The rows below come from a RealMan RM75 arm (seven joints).
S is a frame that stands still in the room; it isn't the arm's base.
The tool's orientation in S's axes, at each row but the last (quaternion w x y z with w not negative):
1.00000 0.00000 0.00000 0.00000
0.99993 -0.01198 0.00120 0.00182
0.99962 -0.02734 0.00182 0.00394
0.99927 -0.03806 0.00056 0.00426
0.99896 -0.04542 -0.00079 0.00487
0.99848 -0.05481 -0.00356 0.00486
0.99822 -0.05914 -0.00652 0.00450
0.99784 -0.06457 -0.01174 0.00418
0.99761 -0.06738 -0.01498 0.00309
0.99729 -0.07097 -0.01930 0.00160
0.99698 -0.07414 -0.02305 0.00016
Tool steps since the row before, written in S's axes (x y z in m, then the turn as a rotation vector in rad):
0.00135 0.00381 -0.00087 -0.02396 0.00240 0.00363
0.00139 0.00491 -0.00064 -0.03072 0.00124 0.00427
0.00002 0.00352 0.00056 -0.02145 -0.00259 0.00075
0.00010 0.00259 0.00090 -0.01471 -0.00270 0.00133
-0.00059 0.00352 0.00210 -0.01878 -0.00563 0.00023
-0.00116 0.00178 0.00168 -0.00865 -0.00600 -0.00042
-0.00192 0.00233 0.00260 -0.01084 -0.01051 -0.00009
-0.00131 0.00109 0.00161 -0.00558 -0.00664 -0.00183
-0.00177 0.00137 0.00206 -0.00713 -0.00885 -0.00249
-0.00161 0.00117 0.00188 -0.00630 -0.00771 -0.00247
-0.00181 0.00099 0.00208 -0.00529 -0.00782 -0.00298
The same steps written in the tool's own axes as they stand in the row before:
0.00135 0.00381 -0.00087 -0.02396 0.00240 0.00363
0.00141 0.00492 -0.00052 -0.03073 0.00125 0.00423
0.00005 0.00348 0.00075 -0.02147 -0.00246 0.00053
0.00012 0.00251 0.00109 -0.01473 -0.00267 0.00111
-0.00055 0.00332 0.00241 -0.01883 -0.00545 -0.00024
-0.00113 0.00160 0.00187 -0.00871 -0.00584 -0.00101
-0.00186 0.00202 0.00288 -0.01094 -0.01034 -0.00118
-0.00126 0.00088 0.00177 -0.00569 -0.00631 -0.00254
-0.00170 0.00109 0.00228 -0.00727 -0.00840 -0.00344
-0.00153 0.00089 0.00209 -0.00644 -0.00728 -0.00329
-0.00171 0.00067 0.00228 -0.00545 -0.00731 -0.00386

